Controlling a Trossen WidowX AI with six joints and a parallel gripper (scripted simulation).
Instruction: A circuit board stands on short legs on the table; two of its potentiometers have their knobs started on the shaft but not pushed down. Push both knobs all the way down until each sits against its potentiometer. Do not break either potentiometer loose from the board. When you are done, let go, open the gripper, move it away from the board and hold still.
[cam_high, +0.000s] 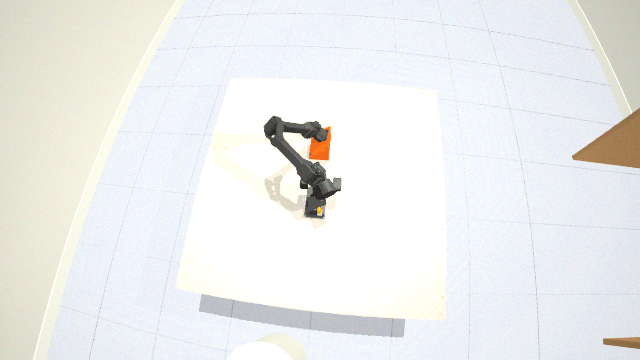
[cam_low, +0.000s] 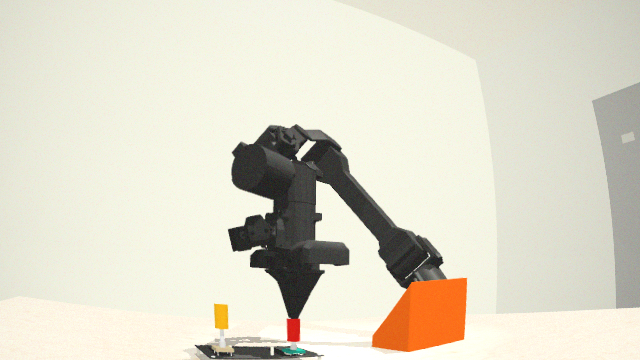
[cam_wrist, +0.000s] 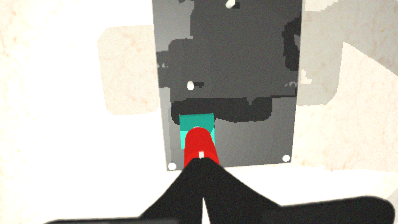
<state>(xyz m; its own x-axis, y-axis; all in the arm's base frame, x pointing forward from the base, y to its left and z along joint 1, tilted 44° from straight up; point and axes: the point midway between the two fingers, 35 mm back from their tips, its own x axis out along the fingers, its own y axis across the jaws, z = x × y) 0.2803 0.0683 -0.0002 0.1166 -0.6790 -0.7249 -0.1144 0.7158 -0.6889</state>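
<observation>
Right now my gripper tip is 10 mm above the red knob. From my gripper tip the other things lie so: yellow knob: 100 mm ahead, 10 mm to the left.
</observation>
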